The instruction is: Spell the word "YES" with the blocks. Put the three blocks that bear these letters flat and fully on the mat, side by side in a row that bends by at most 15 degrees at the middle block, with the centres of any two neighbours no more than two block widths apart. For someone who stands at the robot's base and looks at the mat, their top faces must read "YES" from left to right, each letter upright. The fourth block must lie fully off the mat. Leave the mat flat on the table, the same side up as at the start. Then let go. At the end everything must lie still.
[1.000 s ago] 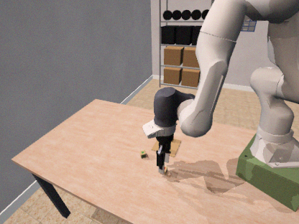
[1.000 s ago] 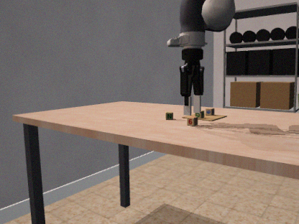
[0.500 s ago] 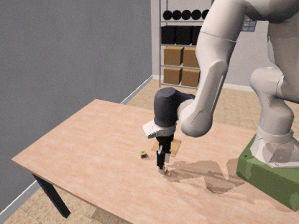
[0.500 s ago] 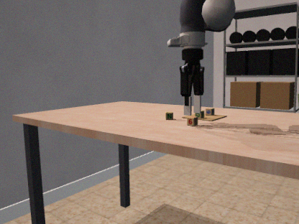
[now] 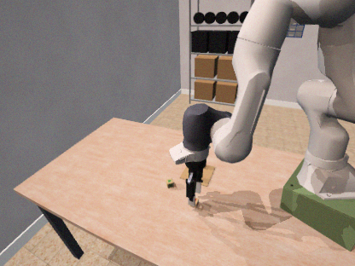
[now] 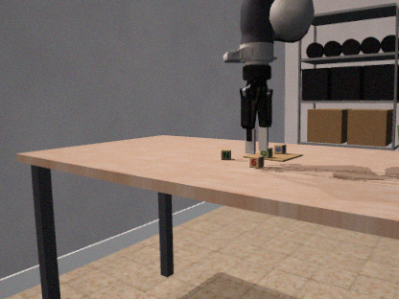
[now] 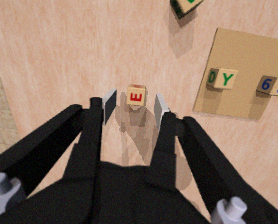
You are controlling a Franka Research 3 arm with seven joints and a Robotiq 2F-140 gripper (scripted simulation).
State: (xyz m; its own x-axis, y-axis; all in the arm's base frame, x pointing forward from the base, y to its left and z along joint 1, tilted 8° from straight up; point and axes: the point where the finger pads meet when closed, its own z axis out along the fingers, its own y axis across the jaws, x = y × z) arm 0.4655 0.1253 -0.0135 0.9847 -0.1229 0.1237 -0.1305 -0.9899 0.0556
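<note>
My gripper is now 6 cm above the E block. From my hand the other things lie so: green N block (13 cm ahead, 7 cm to the right, 6 cm below); then Y block (14 cm to the right, 5 cm below, 3 cm ahead); then tan mat (19 cm to the right, 7 cm below, 2 cm ahead).
</note>
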